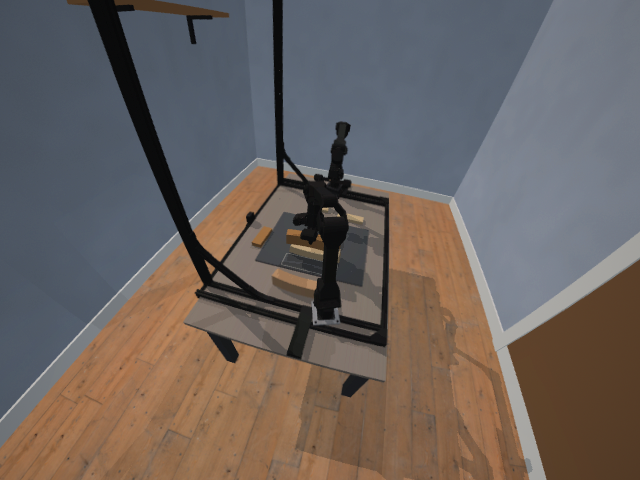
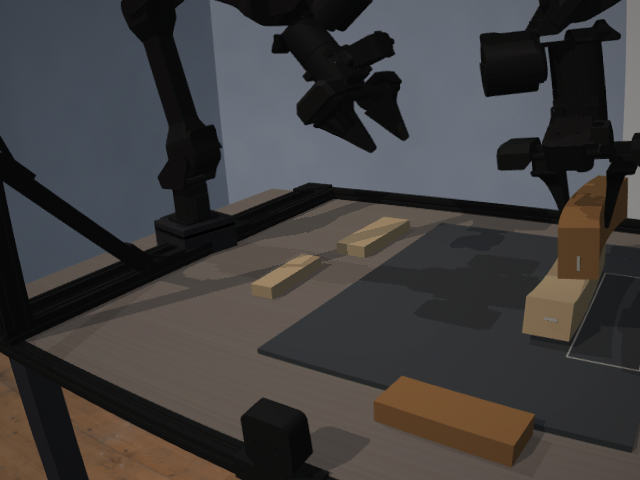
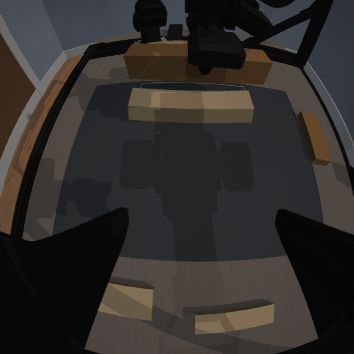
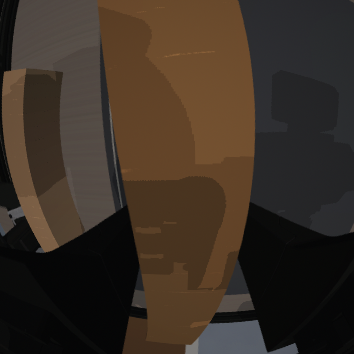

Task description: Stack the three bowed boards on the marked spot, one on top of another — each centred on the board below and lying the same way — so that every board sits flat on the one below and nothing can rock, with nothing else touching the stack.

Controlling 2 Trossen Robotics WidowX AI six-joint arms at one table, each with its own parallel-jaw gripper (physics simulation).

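Places are measured from the left arm's base along level axes (x back, y right, z up), in metres.
Pixels of known places: left gripper, fingertip midpoint: (image 2: 390, 144) (image 3: 205, 217); right gripper, fingertip midpoint: (image 1: 311, 241) (image 4: 185, 203); left arm's base at its link origin: (image 1: 334, 185) (image 2: 193, 218); right arm's base at its link origin: (image 1: 325, 311) (image 4: 31, 231).
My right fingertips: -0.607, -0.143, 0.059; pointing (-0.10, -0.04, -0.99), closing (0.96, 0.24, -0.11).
Observation:
Ahead of a thing's pixels: the offset from my right fingertips to its top centre, as dx, dy, dz. Level surfaces: height alone.
My right gripper (image 1: 309, 234) (image 4: 185, 203) is shut on a dark brown bowed board @[-0.007, -0.013, +0.034] (image 1: 296, 235) (image 3: 158, 64) (image 4: 182, 133). It holds the board in the air over the dark mat @[dz -0.105] (image 1: 356, 267) (image 2: 390, 333) (image 3: 281, 158), close above a pale bowed board @[+0.022, -0.011, -0.053] (image 1: 308, 251) (image 2: 544, 310) (image 3: 191, 105). The pale board lies on the mat beside the marked rectangle (image 3: 158, 83). A tan bowed board @[-0.172, -0.046, -0.049] (image 1: 294, 282) (image 4: 17, 158) lies on the table between the mat and the right arm's base. My left gripper (image 2: 387, 142) (image 3: 205, 217) is open and empty, high above the mat.
A small brown block @[-0.007, +0.272, -0.089] (image 1: 262, 235) (image 2: 453, 419) (image 3: 314, 138) lies off the mat's edge. Two small pale blocks @[+0.367, +0.141, -0.094] (image 2: 285, 275) @[+0.385, -0.060, -0.093] (image 2: 372, 235) (image 3: 126, 302) (image 3: 233, 316) lie near the left arm's base. A black frame (image 1: 385, 267) runs around the table.

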